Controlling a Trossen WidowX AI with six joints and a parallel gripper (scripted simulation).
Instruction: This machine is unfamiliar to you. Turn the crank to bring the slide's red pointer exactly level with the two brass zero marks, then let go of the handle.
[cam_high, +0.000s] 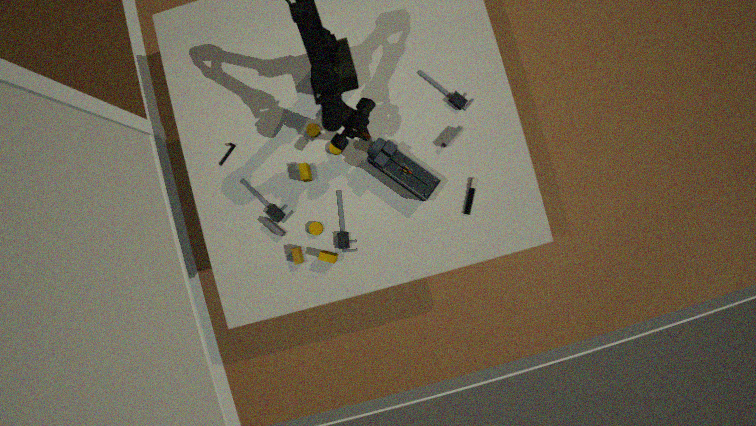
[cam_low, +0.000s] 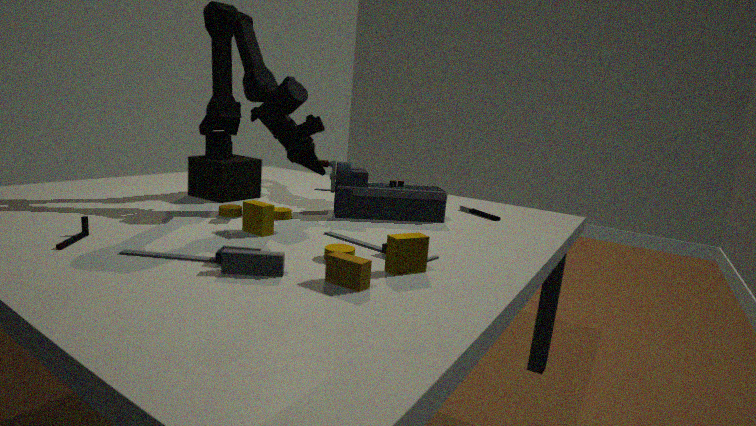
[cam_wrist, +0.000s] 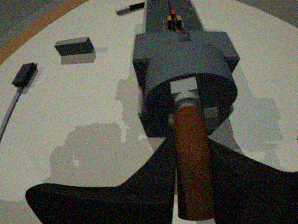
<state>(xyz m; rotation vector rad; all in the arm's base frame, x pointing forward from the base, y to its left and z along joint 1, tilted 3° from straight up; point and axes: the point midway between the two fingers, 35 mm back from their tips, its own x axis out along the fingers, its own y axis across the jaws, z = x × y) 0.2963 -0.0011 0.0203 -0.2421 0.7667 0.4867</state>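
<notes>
The brown crank handle is 10 mm behind my gripper tip, 10 mm to the right of it and 20 mm above it. The rest, counted from my gripper tip: slide: 170 mm ahead, 90 mm to the left, 10 mm below; black l-shaped key: 210 mm behind, 490 mm to the right, 80 mm below; black bar: 320 mm ahead, 280 mm to the left, 90 mm below.
</notes>
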